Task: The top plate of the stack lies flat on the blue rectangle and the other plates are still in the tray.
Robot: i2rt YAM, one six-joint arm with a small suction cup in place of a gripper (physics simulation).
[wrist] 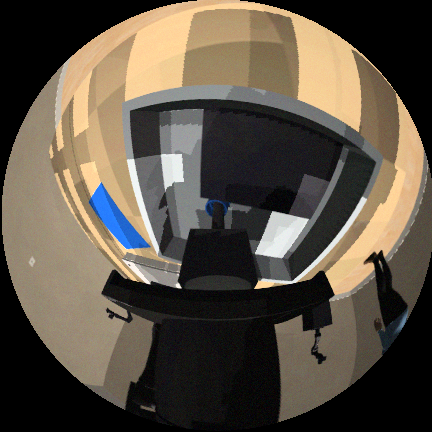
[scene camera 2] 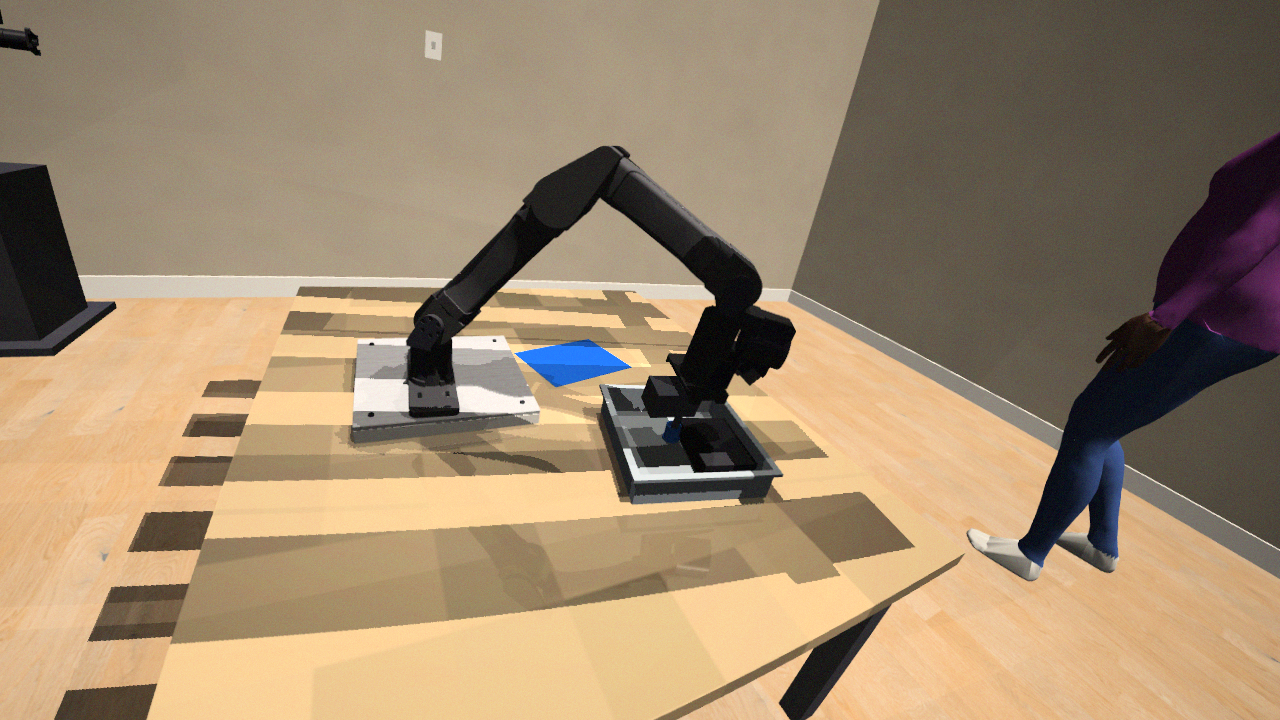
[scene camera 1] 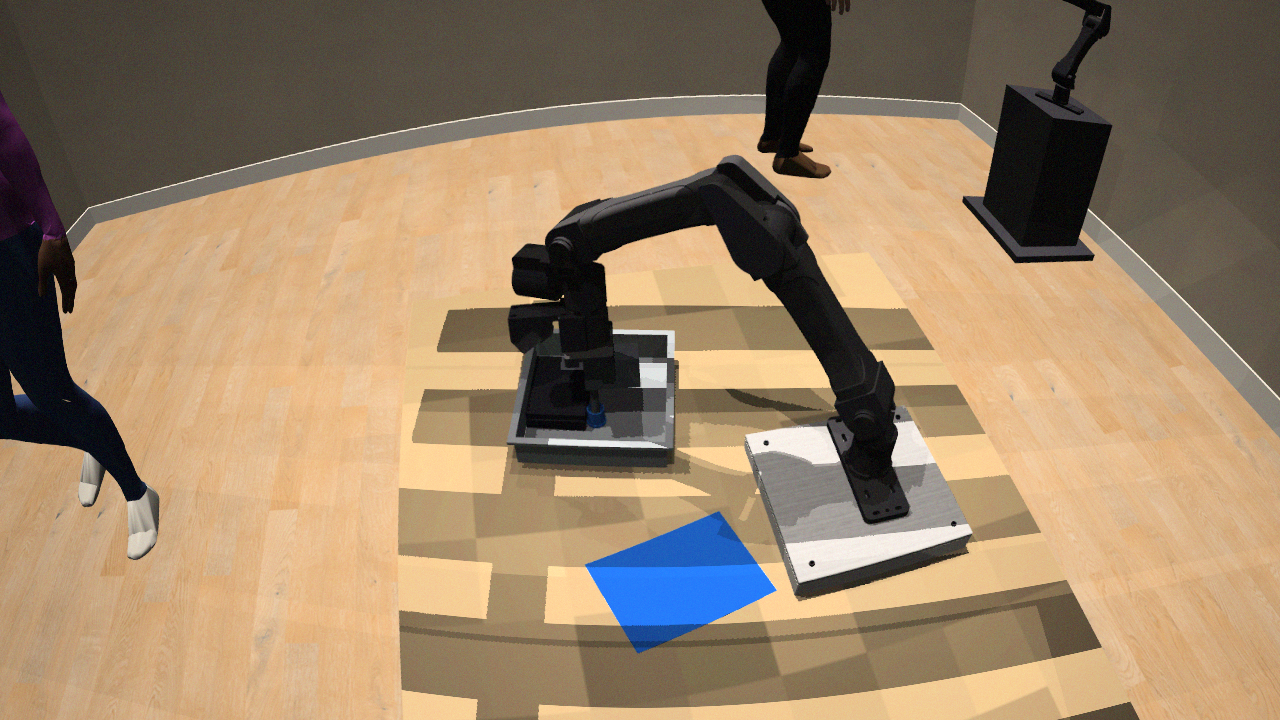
The suction cup is stuck to a grey tray. Further things: a blue rectangle.
The suction cup shows as well in the wrist view and in scene camera 1.
